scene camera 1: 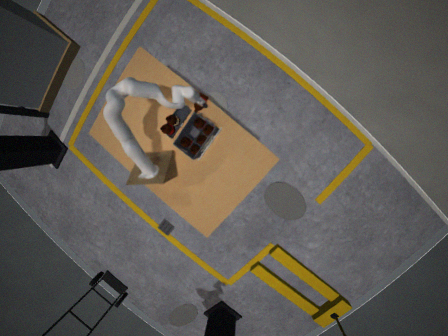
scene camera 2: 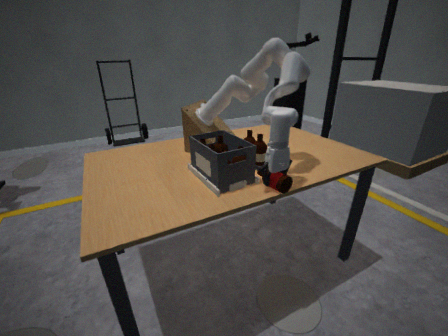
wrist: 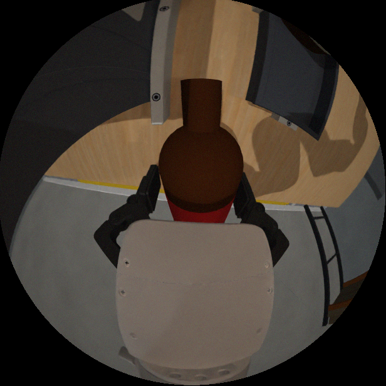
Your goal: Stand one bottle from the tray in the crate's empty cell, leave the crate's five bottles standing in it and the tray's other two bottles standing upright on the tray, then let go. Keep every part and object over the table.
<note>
I see my gripper (scene camera 2: 274, 182).
My gripper also shows in the wrist view (wrist: 197, 176).
</note>
